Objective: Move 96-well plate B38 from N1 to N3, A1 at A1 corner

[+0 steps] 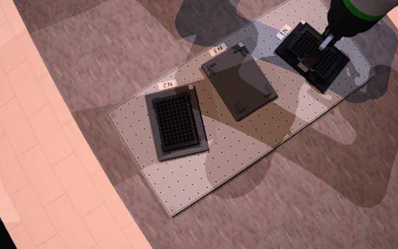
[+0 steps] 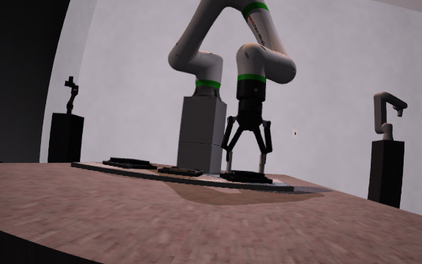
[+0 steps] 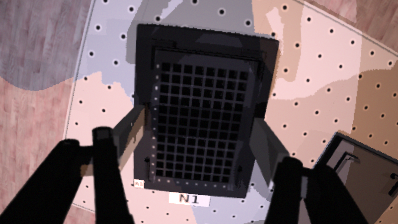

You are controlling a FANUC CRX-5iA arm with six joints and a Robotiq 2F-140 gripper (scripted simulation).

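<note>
Now: the plate nest N1 4 cm below my hand. From my hand the other things lie so: N1 label: 9 cm behind, 3 cm to the right, 4 cm below; then A1 mark: 12 cm behind, 15 cm to the right, 3 cm below; then landing nest N3: 4 cm behind, 20 cm to the right, 4 cm below.
</note>
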